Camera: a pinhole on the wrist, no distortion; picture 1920 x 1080 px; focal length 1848.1 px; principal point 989.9 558.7 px. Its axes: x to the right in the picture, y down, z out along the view. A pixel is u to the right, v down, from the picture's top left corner.
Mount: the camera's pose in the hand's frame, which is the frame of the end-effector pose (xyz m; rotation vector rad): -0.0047 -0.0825 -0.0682 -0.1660 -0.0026 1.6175
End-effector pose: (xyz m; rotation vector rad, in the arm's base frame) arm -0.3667 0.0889 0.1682 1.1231 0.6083 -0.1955
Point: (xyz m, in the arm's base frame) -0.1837 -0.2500 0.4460
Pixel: 1607.0 495.5
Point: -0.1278 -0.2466 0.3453
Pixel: 1440.0 141.0
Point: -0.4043 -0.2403 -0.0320
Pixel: outside the picture
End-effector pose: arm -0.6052 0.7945 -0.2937 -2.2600 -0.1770 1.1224
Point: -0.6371 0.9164 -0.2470
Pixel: 210.7 426.9
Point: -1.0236 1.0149 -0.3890
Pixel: 874.5 754.9
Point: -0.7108 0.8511 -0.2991
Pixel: 1363.4 719.0
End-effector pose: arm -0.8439 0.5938 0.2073 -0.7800 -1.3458 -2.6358
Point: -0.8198 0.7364 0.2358
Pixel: 999.8 176.9
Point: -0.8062 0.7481 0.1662
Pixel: 489.1 622.4
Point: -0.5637 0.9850 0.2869
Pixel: 765.4 857.5
